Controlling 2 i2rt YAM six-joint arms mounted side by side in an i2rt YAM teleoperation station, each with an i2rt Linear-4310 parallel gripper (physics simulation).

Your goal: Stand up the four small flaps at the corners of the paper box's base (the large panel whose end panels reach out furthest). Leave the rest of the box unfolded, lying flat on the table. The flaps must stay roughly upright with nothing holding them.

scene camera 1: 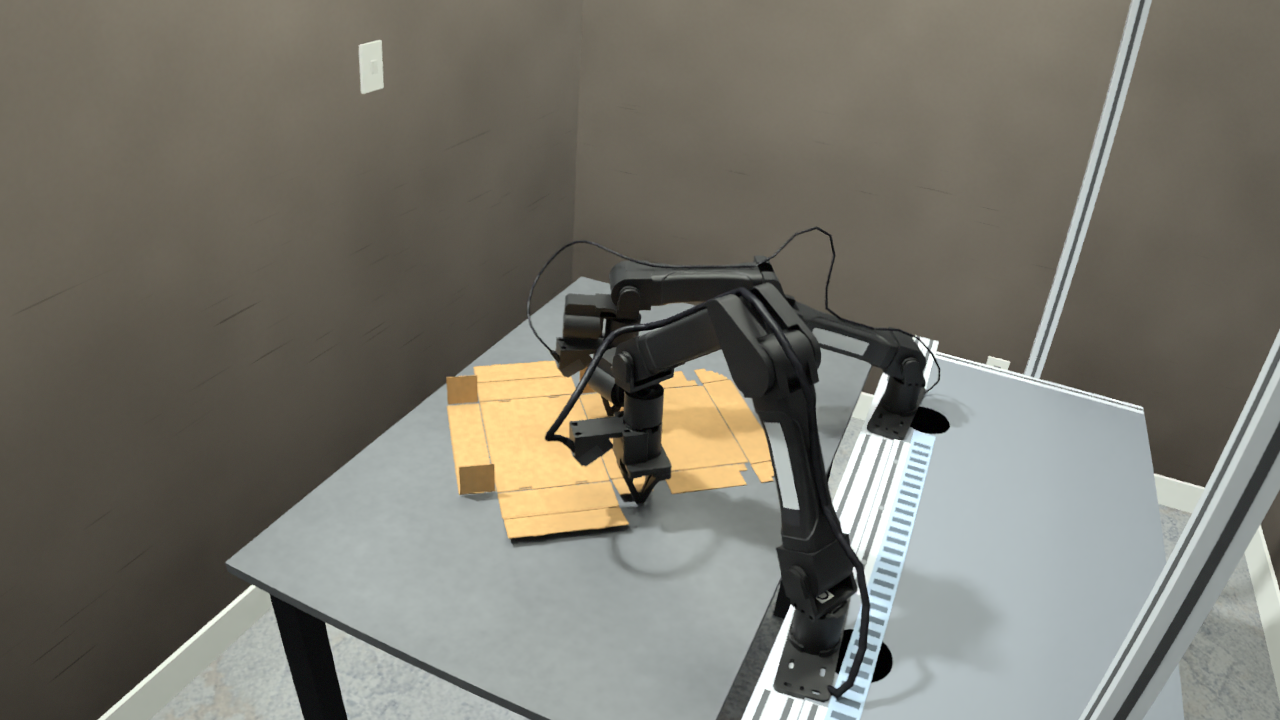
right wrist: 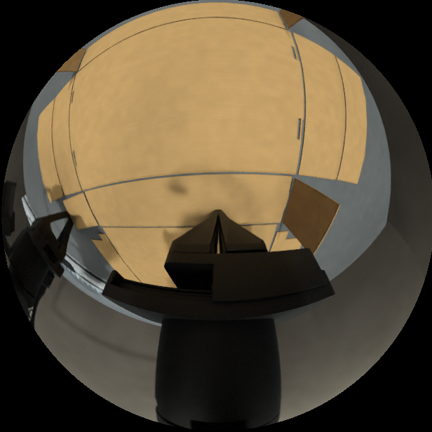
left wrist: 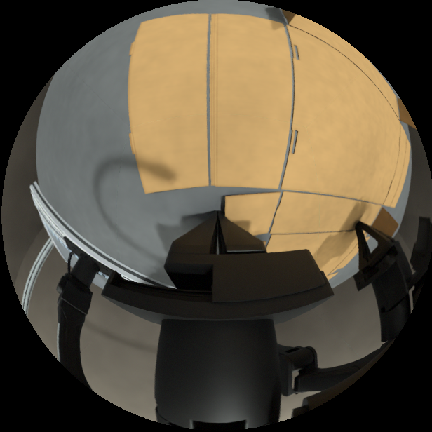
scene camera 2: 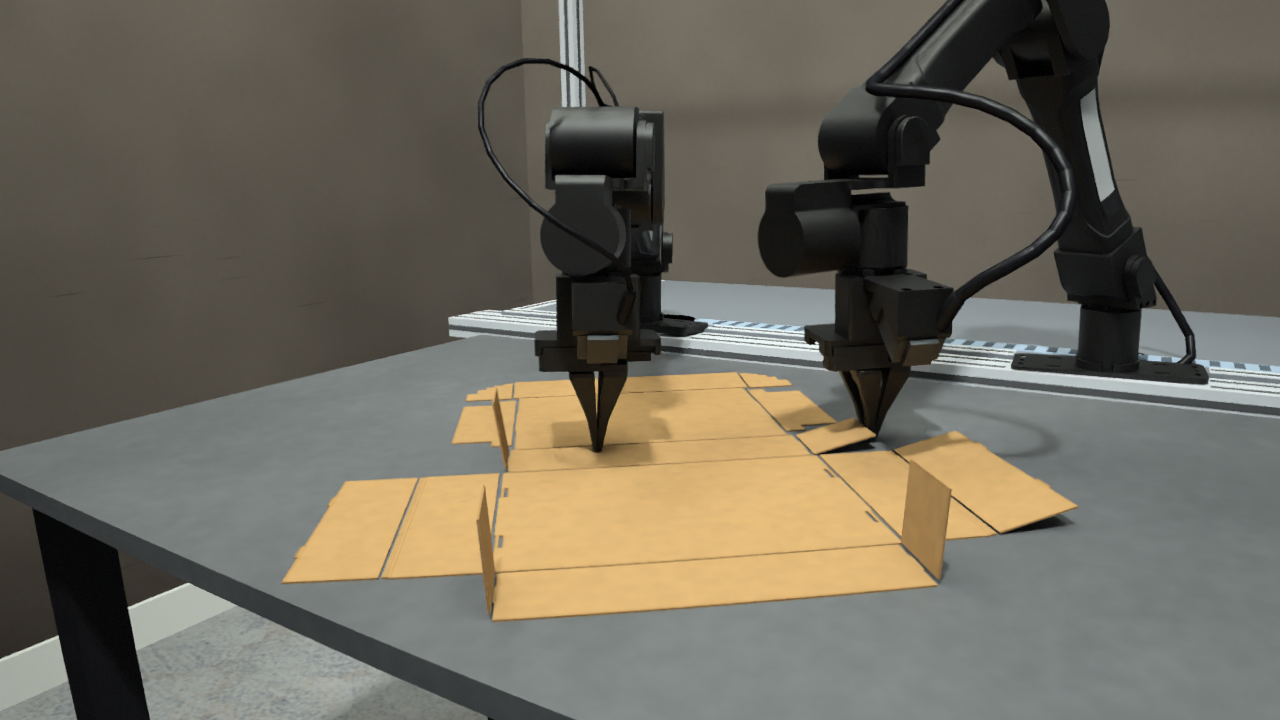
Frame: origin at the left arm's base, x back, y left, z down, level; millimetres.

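Seen in the pictures: left gripper, fingertip midpoint: (scene camera 1: 639, 501) (scene camera 2: 869, 440); right gripper, fingertip midpoint: (scene camera 1: 611, 415) (scene camera 2: 597, 450); left arm's base, link origin: (scene camera 1: 813, 642) (scene camera 2: 1105, 373); right arm's base, link origin: (scene camera 1: 896, 410).
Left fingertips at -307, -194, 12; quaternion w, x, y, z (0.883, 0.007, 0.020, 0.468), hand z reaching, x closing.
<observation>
Offsets run from my left fingertips to a thing's top centre, as dx, dy, dz. "spot": to the spot under its first point. Level surfaces: height alone.
The unfolded box's base {spot: -207, -72, -1} (scene camera 1: 537, 443) (scene camera 2: 662, 510) (right wrist: 190, 105) lies flat. Its near-left flap {spot: -384, -119, -32} (scene camera 2: 486, 550) (scene camera 1: 461, 389), near-right flap {spot: -237, +88, -30} (scene camera 2: 925, 519) (scene camera 1: 476, 478) and far-left flap {spot: -184, -258, -30} (scene camera 2: 501, 429) (right wrist: 310, 212) in scene camera 2 stand roughly upright. The far-right flap {spot: -26, -23, -8} (scene camera 2: 836, 436) (left wrist: 250, 212) is low, its outer edge tilted slightly up. My left gripper (scene camera 2: 873, 436) (left wrist: 217, 215) is shut and empty, its tips at that edge; contact is unclear. My right gripper (scene camera 2: 597, 448) (right wrist: 218, 214) is shut and empty, over the strip beyond the base, beside the far-left flap.
The left side panel {spot: -308, -217, -1} (scene camera 2: 443, 523) in scene camera 2 lies flat. The outer right side panel {spot: -101, +127, -12} (scene camera 2: 1011, 483) is slightly raised at its outer edge. The lid panel {spot: -35, -233, -1} (scene camera 2: 617, 420) lies behind the base. The grey table {dz +0} (scene camera 1: 572, 617) ends at the metal rail (scene camera 2: 760, 338) by the arm mounts.
</observation>
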